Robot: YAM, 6 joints.
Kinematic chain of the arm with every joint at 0, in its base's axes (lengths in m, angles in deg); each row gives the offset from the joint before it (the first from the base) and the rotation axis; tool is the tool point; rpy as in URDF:
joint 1: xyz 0 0 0.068 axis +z
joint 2: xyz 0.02 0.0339 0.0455 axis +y
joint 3: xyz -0.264 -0.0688 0 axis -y
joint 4: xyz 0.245 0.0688 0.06 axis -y
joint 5: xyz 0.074 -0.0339 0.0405 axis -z
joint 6: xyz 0.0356 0 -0.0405 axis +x
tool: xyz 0 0 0 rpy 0 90 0
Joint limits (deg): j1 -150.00..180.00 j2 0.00..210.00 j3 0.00..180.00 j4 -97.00..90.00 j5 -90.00..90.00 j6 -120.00..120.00
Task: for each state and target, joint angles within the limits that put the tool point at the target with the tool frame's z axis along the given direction. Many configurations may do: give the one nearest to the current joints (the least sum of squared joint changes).
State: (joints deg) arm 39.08 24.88 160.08 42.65 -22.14 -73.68
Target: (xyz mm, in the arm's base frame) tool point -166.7 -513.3 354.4 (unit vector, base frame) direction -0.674 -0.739 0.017
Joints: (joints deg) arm 73.67 21.10 152.56 47.45 -26.03 -73.68
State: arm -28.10 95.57 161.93 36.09 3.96 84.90
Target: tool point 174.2 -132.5 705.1 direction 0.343 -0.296 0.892
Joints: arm -36.98 104.90 162.29 5.73 1.73 84.90
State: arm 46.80 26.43 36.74 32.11 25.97 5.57
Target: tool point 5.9 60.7 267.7 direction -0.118 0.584 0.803
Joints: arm 75.80 0.05 0.96 55.31 -14.93 5.57
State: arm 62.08 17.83 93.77 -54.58 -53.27 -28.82
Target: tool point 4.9 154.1 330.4 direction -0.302 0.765 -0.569
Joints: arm 82.97 45.70 53.82 -46.35 -23.16 -28.82
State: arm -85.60 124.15 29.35 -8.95 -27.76 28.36
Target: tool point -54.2 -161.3 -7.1 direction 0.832 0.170 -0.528
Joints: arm -116.60 131.15 37.81 -41.47 -41.90 28.36
